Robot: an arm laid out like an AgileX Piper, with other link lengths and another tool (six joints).
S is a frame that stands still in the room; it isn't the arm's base.
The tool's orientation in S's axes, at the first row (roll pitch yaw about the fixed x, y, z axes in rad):
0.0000, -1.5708, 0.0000
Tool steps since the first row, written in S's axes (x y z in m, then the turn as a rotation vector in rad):
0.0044, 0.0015, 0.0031, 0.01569, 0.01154, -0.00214
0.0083, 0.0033, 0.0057, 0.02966, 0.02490, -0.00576
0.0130, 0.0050, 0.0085, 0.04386, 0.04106, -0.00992
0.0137, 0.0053, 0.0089, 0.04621, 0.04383, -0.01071
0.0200, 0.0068, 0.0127, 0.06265, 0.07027, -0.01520
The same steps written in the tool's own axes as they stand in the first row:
0.0031, 0.0015, -0.0044, -0.00214, 0.01154, -0.01569
0.0057, 0.0033, -0.0083, -0.00576, 0.02490, -0.02966
0.0085, 0.0050, -0.0130, -0.00992, 0.04106, -0.04386
0.0089, 0.0053, -0.0137, -0.01071, 0.04383, -0.04621
0.0127, 0.0068, -0.0200, -0.01520, 0.07027, -0.06265

